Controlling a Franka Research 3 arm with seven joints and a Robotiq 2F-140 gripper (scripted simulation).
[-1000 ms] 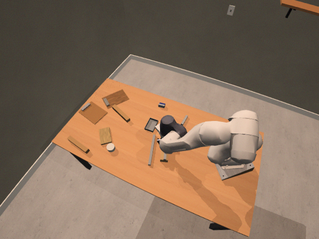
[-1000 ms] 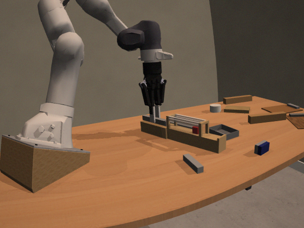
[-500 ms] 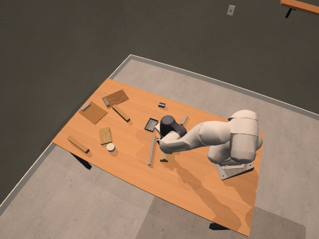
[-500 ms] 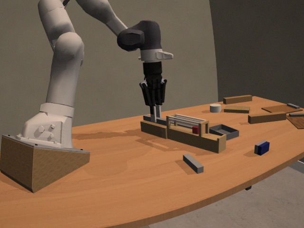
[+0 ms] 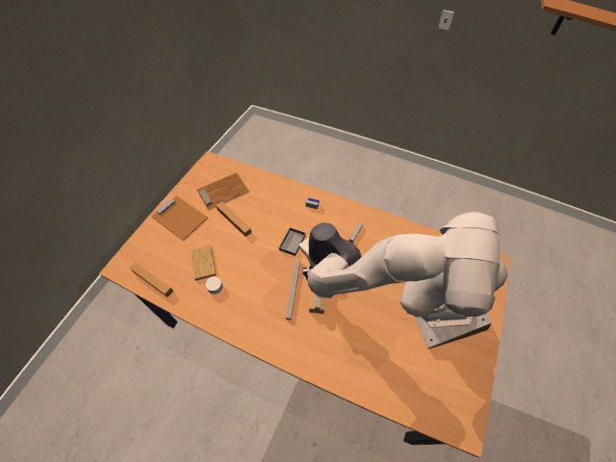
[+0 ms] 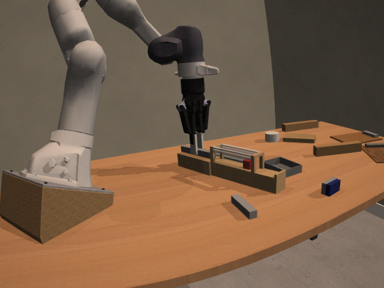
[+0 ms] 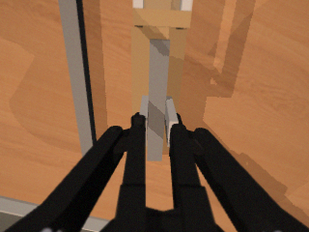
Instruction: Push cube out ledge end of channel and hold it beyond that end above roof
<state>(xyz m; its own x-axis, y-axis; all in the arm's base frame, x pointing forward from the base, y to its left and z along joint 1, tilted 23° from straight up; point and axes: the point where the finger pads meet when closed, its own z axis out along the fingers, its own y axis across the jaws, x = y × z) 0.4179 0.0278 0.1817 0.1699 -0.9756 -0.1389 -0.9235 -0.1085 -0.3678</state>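
The short grey bar lies 80 mm behind my hand, 350 mm to the right of it and 80 mm below it. From my hand the other things lie so: red cube (40 mm ahead, 220 mm to the right, 30 mm below); then channel (30 mm ahead, 170 mm to the right, 30 mm below); then long grey bar (110 mm ahead, 80 mm below).
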